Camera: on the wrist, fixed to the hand. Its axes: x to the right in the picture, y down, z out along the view.
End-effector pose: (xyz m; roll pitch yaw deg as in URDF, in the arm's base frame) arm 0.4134 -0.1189 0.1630 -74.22 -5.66 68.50
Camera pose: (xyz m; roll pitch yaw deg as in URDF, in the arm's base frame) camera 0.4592 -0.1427 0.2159 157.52 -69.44 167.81
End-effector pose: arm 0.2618 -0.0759 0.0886 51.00 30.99 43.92
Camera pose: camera 0.2444 -0.1118 0.0265 -43.25 13.84 -52.10
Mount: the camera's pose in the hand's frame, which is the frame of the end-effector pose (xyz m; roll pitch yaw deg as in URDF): -0.0001 -0.0651 -0.0349 -13.29 -36.04 -87.46
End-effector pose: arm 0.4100 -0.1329 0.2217 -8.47 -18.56 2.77
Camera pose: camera 0.4212 -0.2020 0.1980 11.74 -42.52 -102.10
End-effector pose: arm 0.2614 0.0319 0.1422 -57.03 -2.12 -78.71
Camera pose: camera 0.1977 0.0206 0.1778 166.92 -86.90 12.46
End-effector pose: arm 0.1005 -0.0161 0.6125 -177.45 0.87 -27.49
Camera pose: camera 0.1302 0.0400 0.6503 167.89 33.53 60.62
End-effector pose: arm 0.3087 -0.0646 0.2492 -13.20 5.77 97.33
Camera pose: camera 0.3797 -0.0575 0.2302 -22.90 -48.58 17.06
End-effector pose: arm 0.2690 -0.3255 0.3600 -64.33 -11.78 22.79
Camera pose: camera 0.2838 -0.3840 0.4026 124.39 -75.83 155.35
